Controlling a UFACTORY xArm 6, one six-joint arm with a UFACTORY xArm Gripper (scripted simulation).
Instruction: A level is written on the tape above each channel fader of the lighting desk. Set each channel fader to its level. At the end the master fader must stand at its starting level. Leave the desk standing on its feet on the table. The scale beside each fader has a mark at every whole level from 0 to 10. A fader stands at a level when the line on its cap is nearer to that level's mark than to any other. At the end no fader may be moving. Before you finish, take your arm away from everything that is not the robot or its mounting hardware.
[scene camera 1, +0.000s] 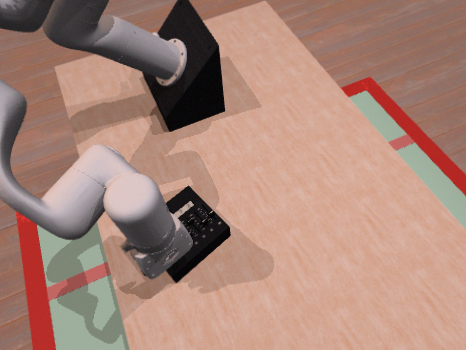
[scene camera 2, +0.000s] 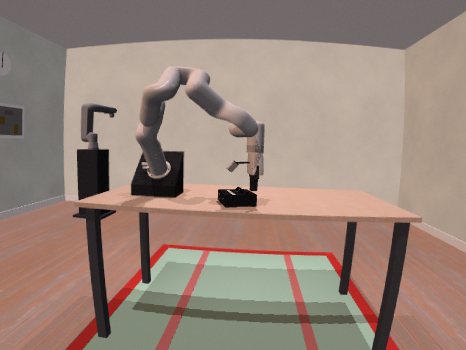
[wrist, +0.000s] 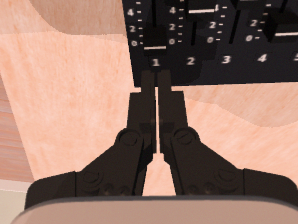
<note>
In view: my gripper (scene camera 1: 172, 264).
My gripper shows as well in the wrist view (wrist: 156, 87).
</note>
